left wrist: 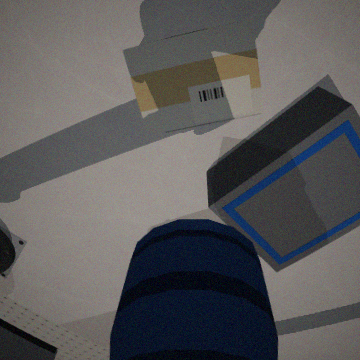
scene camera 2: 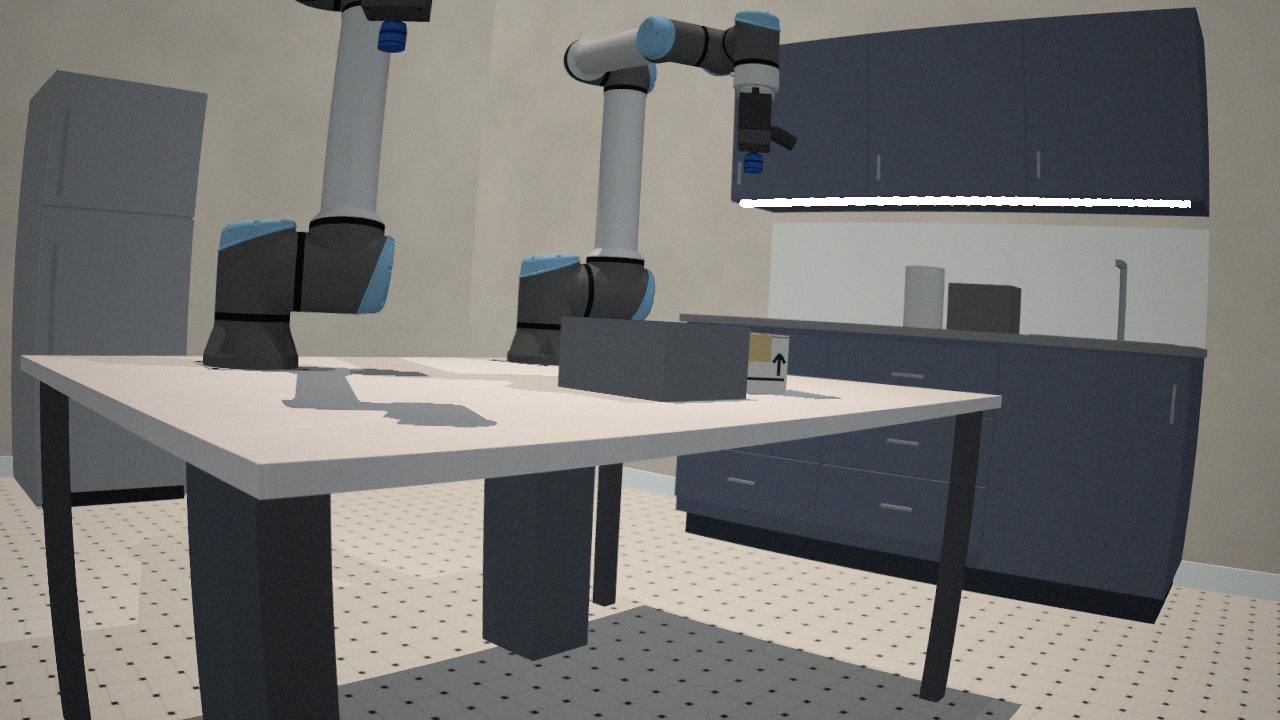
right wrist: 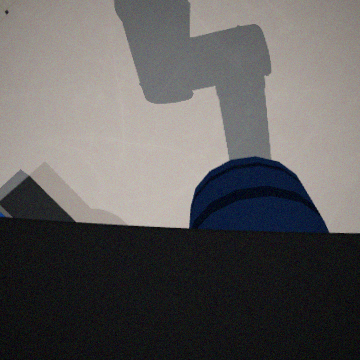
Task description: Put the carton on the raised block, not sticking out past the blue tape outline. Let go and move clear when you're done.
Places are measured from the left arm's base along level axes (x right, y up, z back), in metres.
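Pixels of known places: left hand, its tool point: (left wrist: 194,269) (scene camera 2: 753,171); right hand, its tool point: (scene camera 2: 391,48) (right wrist: 247,208); left arm's base, origin of its link: (scene camera 2: 544,362); right arm's base, origin of its link: (scene camera 2: 250,366).
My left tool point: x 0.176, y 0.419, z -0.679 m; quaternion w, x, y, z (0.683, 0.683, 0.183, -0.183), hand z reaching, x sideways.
For each thing: its top centre in the pictures, then the offset to it from my left tool point. "*": a spot on its surface instead. Level surfaces: height alone.
- carton, centre of its top: (left wrist: 195,80) (scene camera 2: 744,332) dx +0.000, dy -0.311, dz +0.003 m
- raised block, centre of its top: (scene camera 2: 655,321) (left wrist: 309,203) (right wrist: 18,260) dx +0.254, dy -0.299, dz +0.027 m
- blue tape outline, a spot on its surface: (left wrist: 287,167) * dx +0.178, dy -0.299, dz +0.009 m
- pale table, height of its surface: dy -0.419 m
The carton (scene camera 2: 768,362) (left wrist: 175,82), white with a tan tape band, stands on the table beside the raised block; in the scene view it is partly hidden behind the block. A barcode label shows on it in the left wrist view. The raised block (scene camera 2: 653,360) (left wrist: 265,220) (right wrist: 37,200) is dark grey, and its top inside the blue tape outline (left wrist: 287,167) holds nothing where it shows. My left gripper (scene camera 2: 753,168) (left wrist: 195,225), a blue suction cup, is open and empty, high above the block and carton. My right gripper (scene camera 2: 392,44) (right wrist: 255,162) is open and empty, high at the left.
The pale table (scene camera 2: 179,385) (left wrist: 150,175) carries both arm bases, and arm shadows fall across it. A fridge (scene camera 2: 116,268) stands behind at the left. Blue wall cabinets (scene camera 2: 948,107) and a kitchen counter (scene camera 2: 1118,344) are at the right.
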